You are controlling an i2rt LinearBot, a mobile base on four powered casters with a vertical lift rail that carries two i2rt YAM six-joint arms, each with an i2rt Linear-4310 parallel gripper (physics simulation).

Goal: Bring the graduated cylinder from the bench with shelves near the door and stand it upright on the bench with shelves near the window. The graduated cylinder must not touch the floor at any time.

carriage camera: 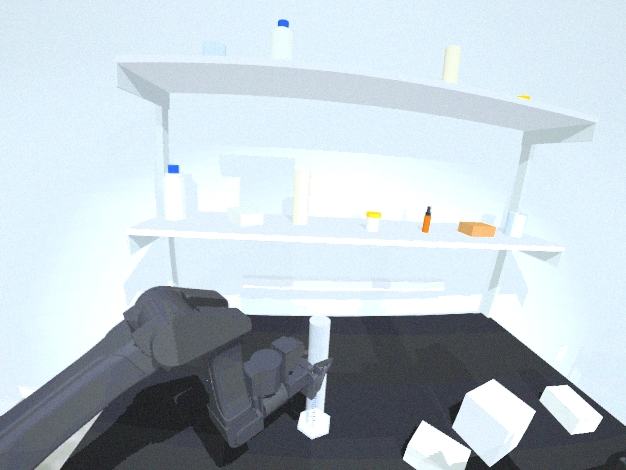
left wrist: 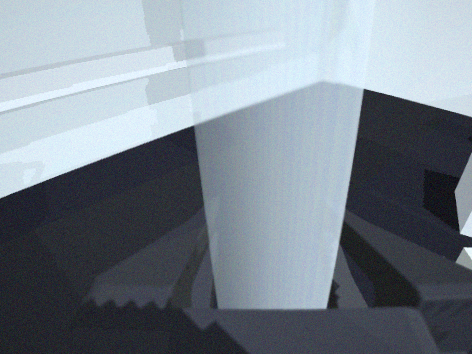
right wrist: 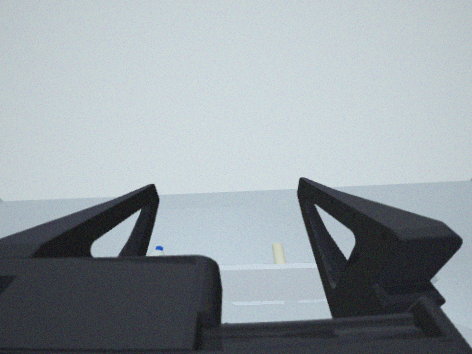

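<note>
The graduated cylinder is a tall, pale, see-through tube with a white hexagonal foot. It is close to upright over the black top of the bench with shelves. Whether its foot touches the bench top, I cannot tell. My left gripper is shut on the tube at about its middle, with one finger on each side in the left wrist view. My right gripper is open and empty, raised in front of the upper shelf. Which of the two benches this is, the frames do not show.
White boxes stand at the right front of the bench. Above the bench, a middle shelf holds bottles, a cream cylinder, small jars and an orange box. An upper shelf overhangs it.
</note>
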